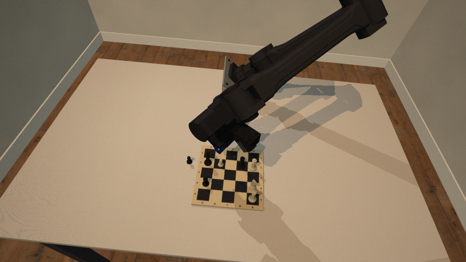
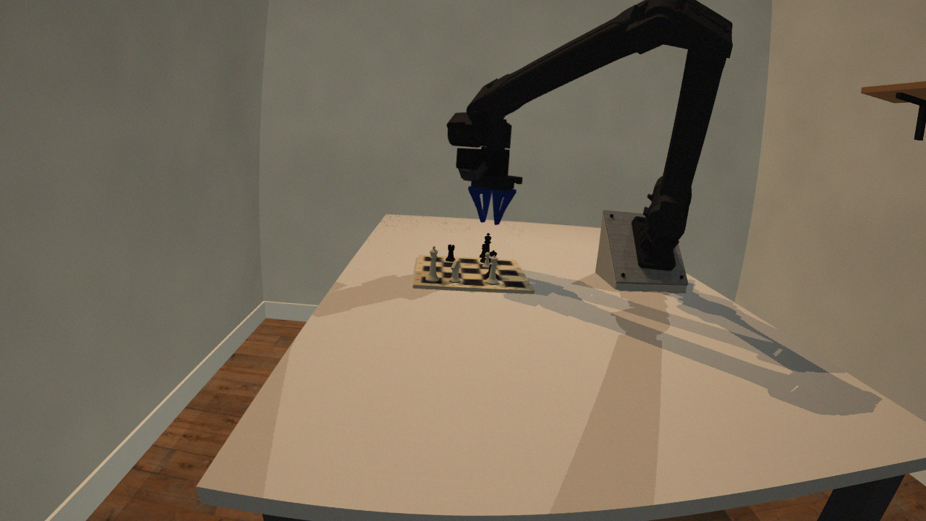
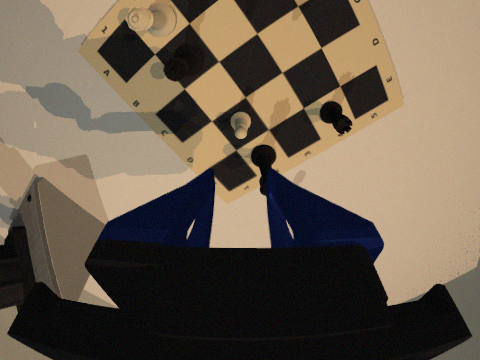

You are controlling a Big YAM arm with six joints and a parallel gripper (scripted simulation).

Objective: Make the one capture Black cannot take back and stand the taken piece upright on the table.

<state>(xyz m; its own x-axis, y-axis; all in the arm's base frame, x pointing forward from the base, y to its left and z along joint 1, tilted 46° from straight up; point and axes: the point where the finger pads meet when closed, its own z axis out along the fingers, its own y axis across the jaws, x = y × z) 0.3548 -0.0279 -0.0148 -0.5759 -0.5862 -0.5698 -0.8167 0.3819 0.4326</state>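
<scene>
My gripper is now 90 mm above the white pawn. Round my hand: black pawn: 110 mm to the right, 90 mm below; chessboard: 100 mm below, 30 mm to the left, 30 mm ahead; black king: 70 mm below, 50 mm to the right.
</scene>
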